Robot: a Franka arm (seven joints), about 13 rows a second.
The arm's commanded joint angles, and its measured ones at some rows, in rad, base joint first. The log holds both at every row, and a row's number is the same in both.
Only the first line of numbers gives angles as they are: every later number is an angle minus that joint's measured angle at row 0.
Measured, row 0: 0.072, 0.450, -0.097, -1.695, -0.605, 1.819, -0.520
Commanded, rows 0 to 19: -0.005, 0.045, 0.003, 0.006, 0.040, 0.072, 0.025; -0.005, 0.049, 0.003, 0.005, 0.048, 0.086, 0.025; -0.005, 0.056, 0.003, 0.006, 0.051, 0.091, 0.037; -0.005, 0.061, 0.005, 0.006, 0.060, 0.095, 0.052; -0.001, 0.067, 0.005, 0.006, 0.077, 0.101, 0.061; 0.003, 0.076, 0.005, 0.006, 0.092, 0.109, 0.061; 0.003, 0.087, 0.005, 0.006, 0.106, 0.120, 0.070; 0.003, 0.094, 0.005, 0.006, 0.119, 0.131, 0.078; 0.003, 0.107, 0.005, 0.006, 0.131, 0.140, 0.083; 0.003, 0.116, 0.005, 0.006, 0.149, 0.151, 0.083; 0.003, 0.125, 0.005, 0.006, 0.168, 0.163, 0.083; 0.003, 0.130, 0.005, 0.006, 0.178, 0.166, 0.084; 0.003, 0.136, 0.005, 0.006, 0.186, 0.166, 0.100; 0.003, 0.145, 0.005, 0.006, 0.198, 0.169, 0.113; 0.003, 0.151, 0.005, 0.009, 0.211, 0.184, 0.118; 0.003, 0.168, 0.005, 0.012, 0.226, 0.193, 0.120; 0.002, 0.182, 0.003, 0.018, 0.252, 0.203, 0.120; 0.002, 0.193, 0.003, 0.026, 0.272, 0.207, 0.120; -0.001, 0.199, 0.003, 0.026, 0.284, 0.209, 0.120; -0.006, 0.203, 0.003, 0.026, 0.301, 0.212, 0.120
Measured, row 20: 0.031, 0.172, 0.036, 0.009, 0.321, 0.213, 0.131
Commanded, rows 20 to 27: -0.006, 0.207, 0.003, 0.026, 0.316, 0.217, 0.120; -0.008, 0.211, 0.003, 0.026, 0.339, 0.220, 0.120; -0.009, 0.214, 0.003, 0.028, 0.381, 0.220, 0.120; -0.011, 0.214, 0.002, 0.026, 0.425, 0.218, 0.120; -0.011, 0.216, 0.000, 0.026, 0.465, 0.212, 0.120; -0.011, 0.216, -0.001, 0.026, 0.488, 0.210, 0.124; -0.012, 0.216, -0.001, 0.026, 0.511, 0.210, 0.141; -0.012, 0.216, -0.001, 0.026, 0.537, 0.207, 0.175
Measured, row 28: 0.000, 0.218, 0.013, 0.027, 0.508, 0.244, 0.139
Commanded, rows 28 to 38: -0.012, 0.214, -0.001, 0.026, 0.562, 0.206, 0.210; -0.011, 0.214, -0.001, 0.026, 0.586, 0.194, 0.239; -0.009, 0.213, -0.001, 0.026, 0.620, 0.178, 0.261; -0.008, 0.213, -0.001, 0.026, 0.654, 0.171, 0.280; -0.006, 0.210, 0.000, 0.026, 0.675, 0.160, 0.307; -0.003, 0.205, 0.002, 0.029, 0.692, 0.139, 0.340; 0.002, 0.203, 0.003, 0.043, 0.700, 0.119, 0.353; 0.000, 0.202, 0.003, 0.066, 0.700, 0.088, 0.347; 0.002, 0.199, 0.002, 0.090, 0.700, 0.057, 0.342; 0.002, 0.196, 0.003, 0.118, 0.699, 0.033, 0.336; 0.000, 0.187, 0.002, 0.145, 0.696, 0.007, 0.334
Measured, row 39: 0.002, 0.208, 0.001, 0.096, 0.681, 0.069, 0.329
